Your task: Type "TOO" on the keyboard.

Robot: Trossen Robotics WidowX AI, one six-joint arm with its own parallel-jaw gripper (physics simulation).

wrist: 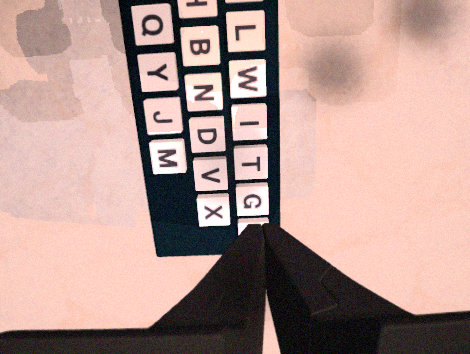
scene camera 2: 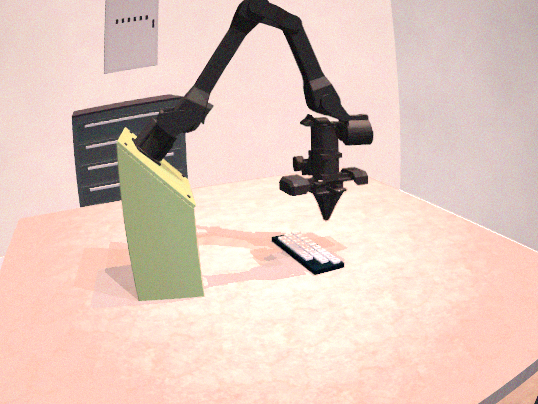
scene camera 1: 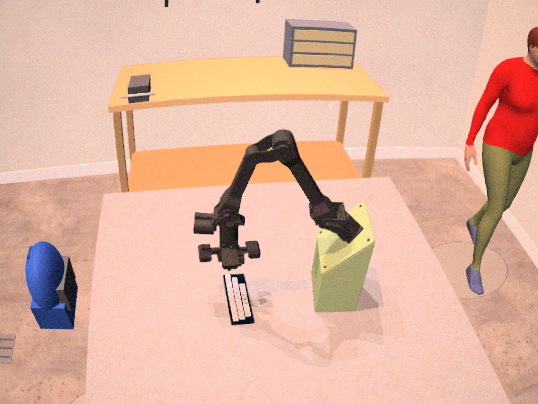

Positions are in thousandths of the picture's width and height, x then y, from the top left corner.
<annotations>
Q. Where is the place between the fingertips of the gripper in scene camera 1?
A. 427, 670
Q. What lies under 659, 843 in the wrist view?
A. The gripper.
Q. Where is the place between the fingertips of the gripper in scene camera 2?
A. At 607, 546
</annotations>
